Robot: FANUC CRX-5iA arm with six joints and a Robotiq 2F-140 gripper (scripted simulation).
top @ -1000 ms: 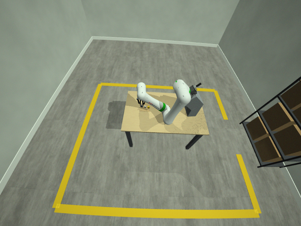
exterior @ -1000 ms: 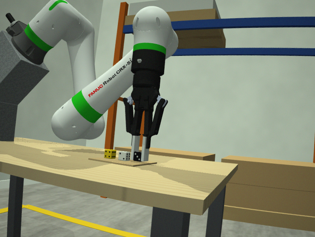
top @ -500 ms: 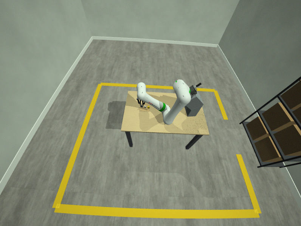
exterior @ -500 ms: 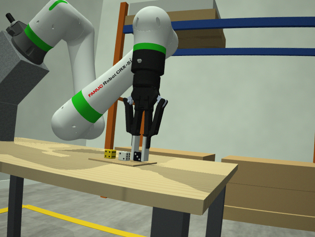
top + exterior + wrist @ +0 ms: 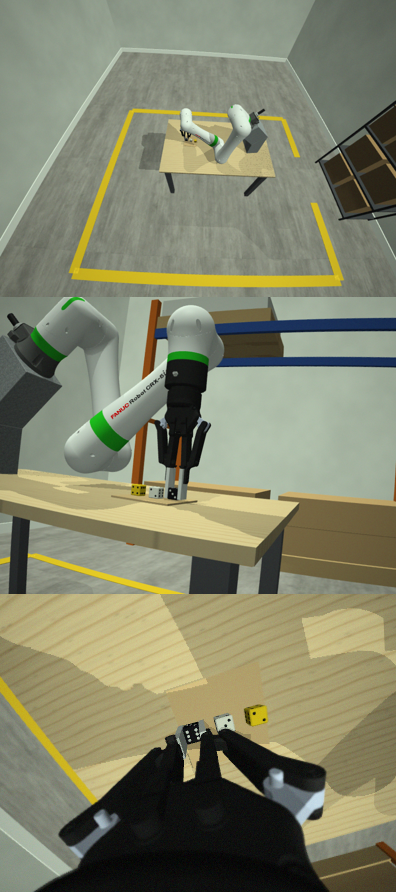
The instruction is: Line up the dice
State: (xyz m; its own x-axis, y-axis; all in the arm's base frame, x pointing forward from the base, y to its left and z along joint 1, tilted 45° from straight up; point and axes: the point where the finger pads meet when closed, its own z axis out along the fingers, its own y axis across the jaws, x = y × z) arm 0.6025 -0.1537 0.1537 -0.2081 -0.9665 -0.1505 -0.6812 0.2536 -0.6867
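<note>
Now: hand 2 cm above the black die. Also, from my hand: tan mat (5 cm behind, 1 cm to the left, 4 cm below); then white die (5 cm behind, 1 cm to the left, 3 cm below); then yellow die (9 cm behind, 3 cm to the left, 3 cm below).
</note>
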